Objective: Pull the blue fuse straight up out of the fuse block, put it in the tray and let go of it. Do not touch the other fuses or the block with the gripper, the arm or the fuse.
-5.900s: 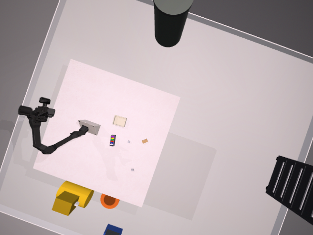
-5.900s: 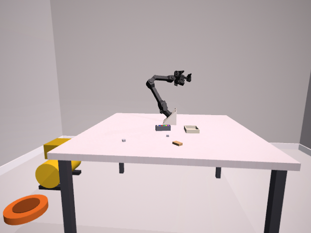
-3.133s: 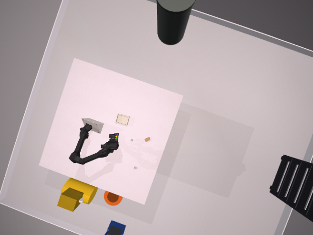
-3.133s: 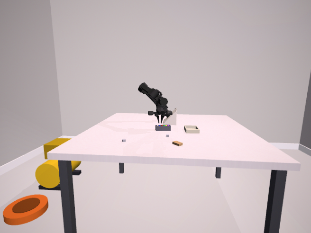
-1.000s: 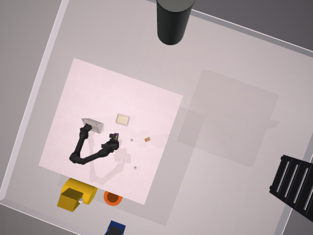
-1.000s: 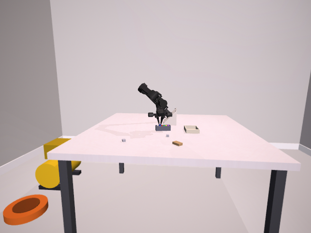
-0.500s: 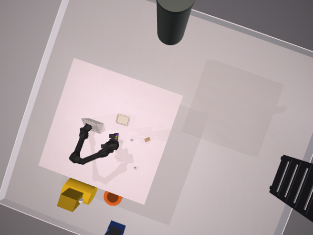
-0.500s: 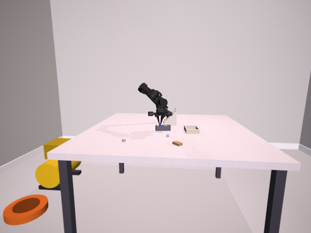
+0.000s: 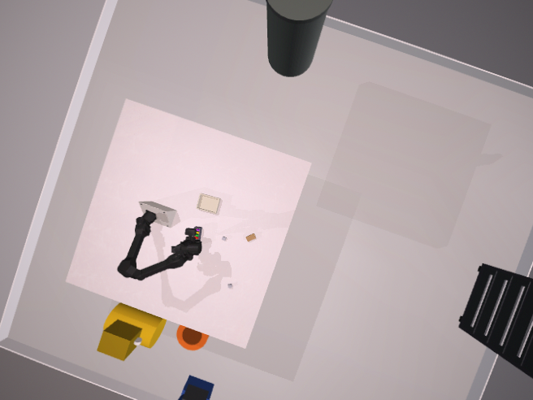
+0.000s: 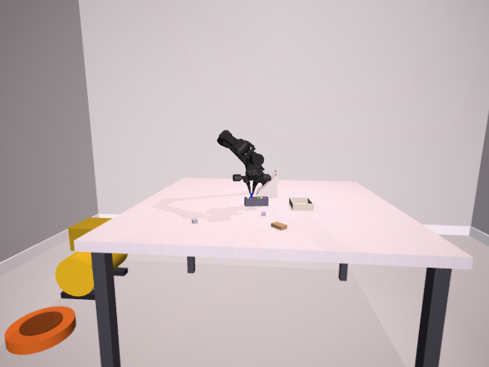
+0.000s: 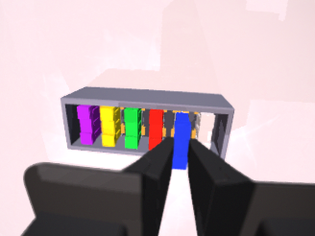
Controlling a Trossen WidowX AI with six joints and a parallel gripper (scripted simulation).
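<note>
My gripper tip is now 25 cm to the right of the tray, 5 cm above it and 2 cm past it. The rest, counted from my gripper tip: blue fuse: 1 cm below.
</note>
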